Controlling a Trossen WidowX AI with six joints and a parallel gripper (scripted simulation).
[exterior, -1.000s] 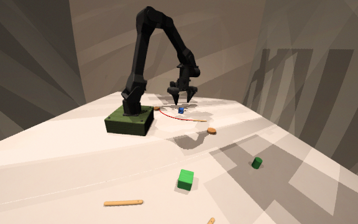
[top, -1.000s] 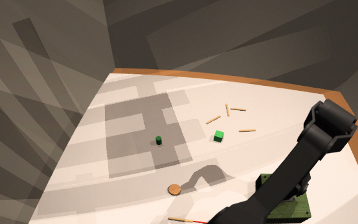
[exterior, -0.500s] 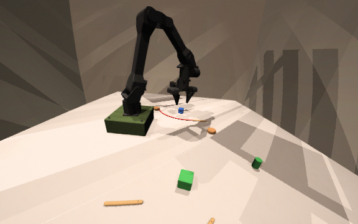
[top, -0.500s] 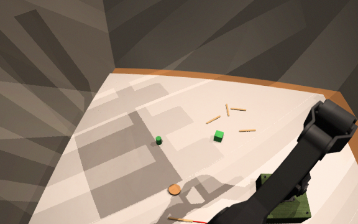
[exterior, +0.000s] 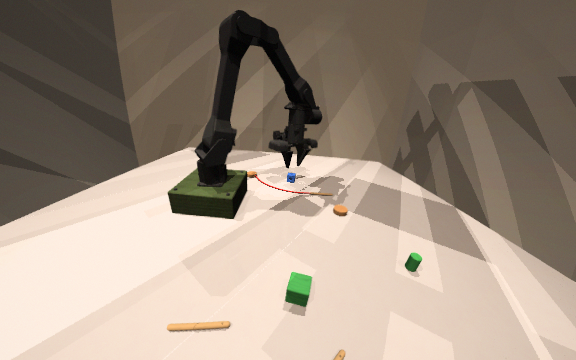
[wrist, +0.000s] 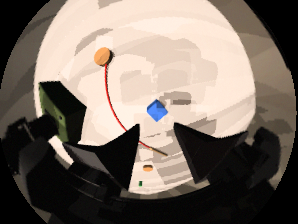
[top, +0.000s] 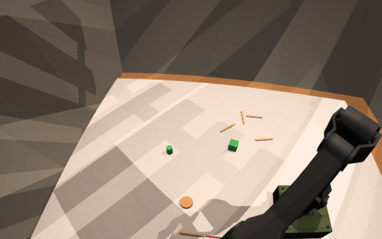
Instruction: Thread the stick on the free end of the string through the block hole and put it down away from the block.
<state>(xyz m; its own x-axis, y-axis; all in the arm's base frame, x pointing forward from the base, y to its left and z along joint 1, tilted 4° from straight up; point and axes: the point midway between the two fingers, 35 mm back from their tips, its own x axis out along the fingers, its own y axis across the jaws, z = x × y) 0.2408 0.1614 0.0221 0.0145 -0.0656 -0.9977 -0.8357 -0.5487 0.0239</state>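
Now: gripper tip 1 cm to the right of the small blue block and 5 cm above it. Round my gripper tip: green cube 4 cm behind, 44 cm to the right, 5 cm below; thin wooden stick 8 cm ahead, 10 cm to the right, 6 cm below; round wooden button 16 cm behind, 5 cm to the left, 5 cm below.
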